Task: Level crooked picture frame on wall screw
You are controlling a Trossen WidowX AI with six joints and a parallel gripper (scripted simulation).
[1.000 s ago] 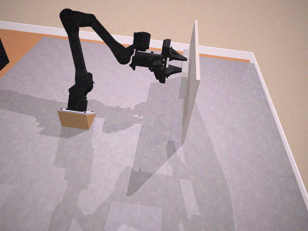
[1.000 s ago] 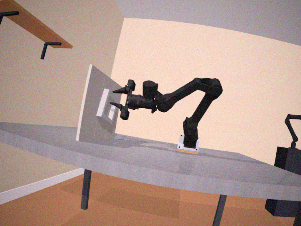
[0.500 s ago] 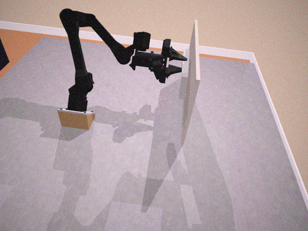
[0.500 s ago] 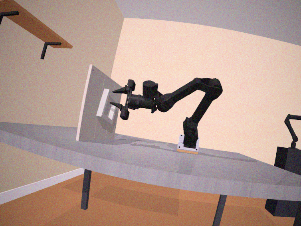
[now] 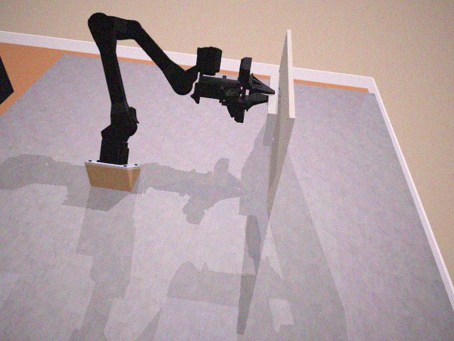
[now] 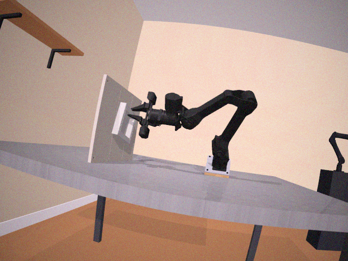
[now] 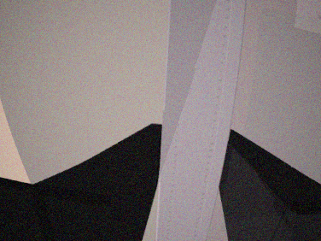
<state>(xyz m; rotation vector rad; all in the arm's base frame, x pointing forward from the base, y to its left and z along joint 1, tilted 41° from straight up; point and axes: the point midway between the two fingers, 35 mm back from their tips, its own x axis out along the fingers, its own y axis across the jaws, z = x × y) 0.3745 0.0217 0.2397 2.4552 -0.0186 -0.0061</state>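
The pale picture frame lies 5 cm below my gripper tip, 1 cm to the left of it and 1 cm ahead of it. Round my gripper tip: cream wall board (6 cm below, 2 cm ahead).
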